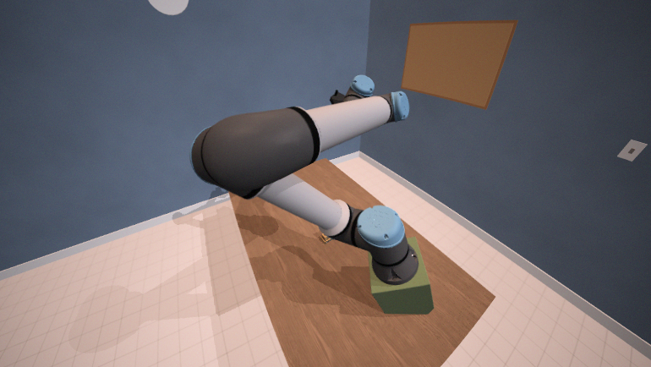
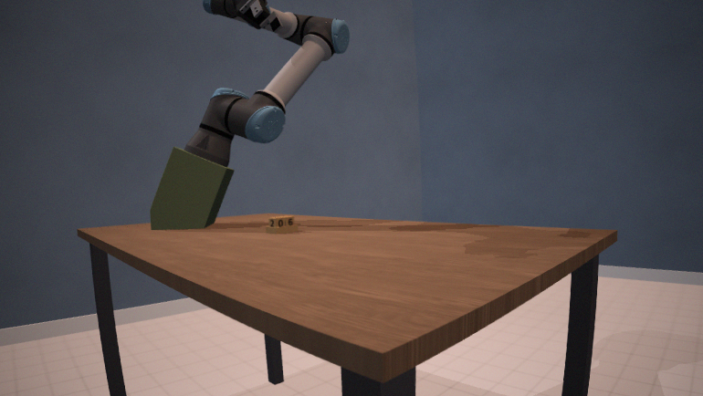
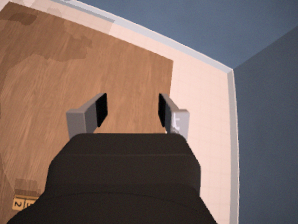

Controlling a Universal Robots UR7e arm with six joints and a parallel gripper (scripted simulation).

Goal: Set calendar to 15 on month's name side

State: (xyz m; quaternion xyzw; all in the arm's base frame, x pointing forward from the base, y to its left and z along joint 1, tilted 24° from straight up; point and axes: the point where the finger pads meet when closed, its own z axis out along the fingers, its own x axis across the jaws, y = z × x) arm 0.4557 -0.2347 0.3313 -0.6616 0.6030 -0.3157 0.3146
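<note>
Right now my hand is 450 mm above the wooden cube, 180 mm past it and 140 mm to the right of it. Round my hand: wooden tray (470 mm below, 180 mm behind, 160 mm to the left).
</note>
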